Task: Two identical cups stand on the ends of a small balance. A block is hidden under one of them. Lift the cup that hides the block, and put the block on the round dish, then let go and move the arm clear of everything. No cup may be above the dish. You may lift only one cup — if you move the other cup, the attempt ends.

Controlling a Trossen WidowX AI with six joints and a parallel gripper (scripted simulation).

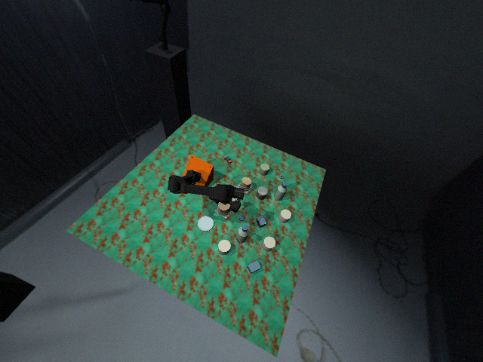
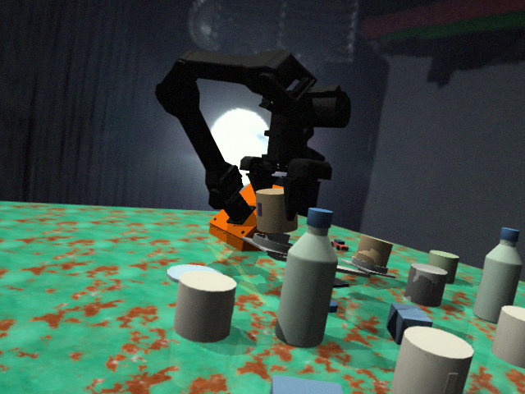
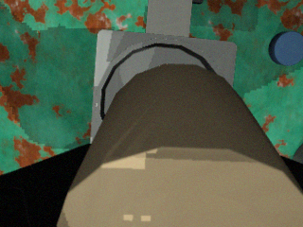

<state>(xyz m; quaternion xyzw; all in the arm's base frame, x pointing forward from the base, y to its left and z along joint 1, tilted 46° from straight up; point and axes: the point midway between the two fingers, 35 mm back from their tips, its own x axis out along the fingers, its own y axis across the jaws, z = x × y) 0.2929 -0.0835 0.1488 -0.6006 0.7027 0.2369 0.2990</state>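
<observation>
The small grey block is 10 mm to the left of my gripper tip and 40 mm below it. From my gripper tip the other things lie so: round pale dish: 80 mm behind, 90 mm to the right, 120 mm below; small blue disc: 110 mm ahead, 30 mm to the left, 120 mm below; tiny red toy car: 170 mm behind, 460 mm to the left, 110 mm below.
</observation>
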